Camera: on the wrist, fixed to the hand. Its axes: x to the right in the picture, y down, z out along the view.
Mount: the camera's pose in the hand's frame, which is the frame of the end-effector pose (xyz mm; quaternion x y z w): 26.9 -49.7 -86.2 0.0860 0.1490 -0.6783 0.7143
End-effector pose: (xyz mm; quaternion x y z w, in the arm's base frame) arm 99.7 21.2 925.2 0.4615 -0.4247 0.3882 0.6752
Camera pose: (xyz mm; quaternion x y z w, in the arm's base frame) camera 172.9 93.4 917.3 0.6180 0.1437 -0.0754 0.7693
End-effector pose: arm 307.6 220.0 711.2 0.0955 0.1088 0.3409 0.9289
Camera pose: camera 335.0 209.3 612.4 0.0235 0.3102 -0.3817 0.8703
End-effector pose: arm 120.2 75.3 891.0 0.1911 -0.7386 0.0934 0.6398
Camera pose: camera 215.6 58.7 926.2 0.6786 -0.2946 -0.2753 0.6140
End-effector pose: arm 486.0 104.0 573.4 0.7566 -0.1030 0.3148 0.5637
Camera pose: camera 501.3 205.5 564.5 0.6119 0.5507 -0.0359 0.5665
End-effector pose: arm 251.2 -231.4 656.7 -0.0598 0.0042 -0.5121 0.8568
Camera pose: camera 214.5 -286.8 577.9 0.1044 0.0461 -0.9563 0.2692
